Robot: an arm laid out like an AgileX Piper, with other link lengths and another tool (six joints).
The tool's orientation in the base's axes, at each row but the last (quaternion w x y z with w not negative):
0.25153 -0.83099 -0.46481 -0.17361
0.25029 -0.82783 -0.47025 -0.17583
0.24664 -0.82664 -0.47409 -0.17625
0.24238 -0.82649 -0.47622 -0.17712
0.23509 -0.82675 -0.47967 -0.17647
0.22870 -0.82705 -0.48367 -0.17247
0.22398 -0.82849 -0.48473 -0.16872
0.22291 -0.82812 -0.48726 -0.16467
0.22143 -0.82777 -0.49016 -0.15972
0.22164 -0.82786 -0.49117 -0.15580
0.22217 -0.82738 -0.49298 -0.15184
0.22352 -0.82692 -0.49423 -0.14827
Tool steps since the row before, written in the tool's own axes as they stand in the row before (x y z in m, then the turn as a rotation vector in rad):
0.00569 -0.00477 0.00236 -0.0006 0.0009 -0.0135
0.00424 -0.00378 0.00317 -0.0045 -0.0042 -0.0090
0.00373 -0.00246 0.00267 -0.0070 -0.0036 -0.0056
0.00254 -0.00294 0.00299 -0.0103 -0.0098 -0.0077
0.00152 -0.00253 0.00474 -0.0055 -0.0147 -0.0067
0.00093 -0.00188 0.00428 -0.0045 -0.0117 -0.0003
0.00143 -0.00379 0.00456 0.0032 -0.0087 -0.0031
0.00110 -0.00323 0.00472 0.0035 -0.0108 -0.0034
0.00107 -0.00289 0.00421 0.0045 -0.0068 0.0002
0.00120 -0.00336 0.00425 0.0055 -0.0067 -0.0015
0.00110 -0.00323 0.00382 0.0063 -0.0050 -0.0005
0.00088 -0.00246 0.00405 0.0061 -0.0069 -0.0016
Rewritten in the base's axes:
-0.00108 0.00737 0.00228 -0.0003 -0.0086 0.0104
-0.00100 0.00640 0.00060 -0.0064 -0.0065 0.0060
-0.00017 0.00519 0.00037 -0.0069 -0.0066 0.0018
-0.00115 0.00474 -0.00044 -0.0140 -0.0074 0.0032
-0.00118 0.00481 -0.00258 -0.0159 -0.0013 0.0059
-0.00094 0.00381 -0.00271 -0.0124 0.0016 0.0004
-0.00237 0.00511 -0.00235 -0.0063 0.0044 0.0060
-0.00206 0.00468 -0.00278 -0.0080 0.0054 0.0068
-0.00185 0.00421 -0.00246 -0.0039 0.0063 0.0034
-0.00223 0.00451 -0.00234 -0.0034 0.0061 0.0053
-0.00222 0.00414 -0.00205 -0.0015 0.0065 0.0045
-0.00166 0.00376 -0.00251 -0.0033 0.0066 0.0058

